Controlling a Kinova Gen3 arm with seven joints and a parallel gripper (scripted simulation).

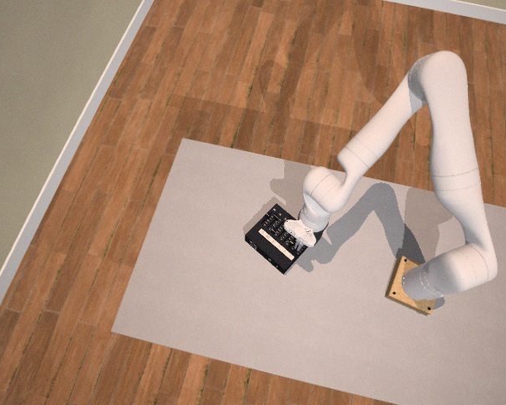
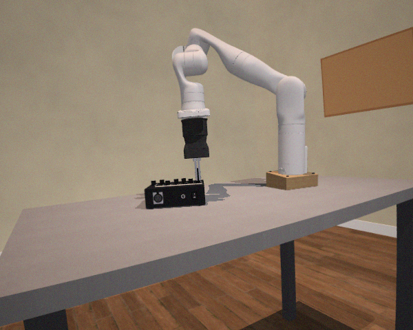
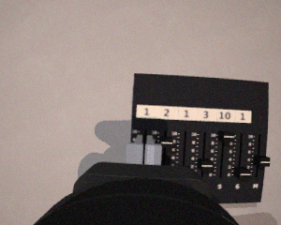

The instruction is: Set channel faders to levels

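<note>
The master fader cap is 12 cm ahead of my hand, 5 cm to the right of it and 1 cm below it.
</note>
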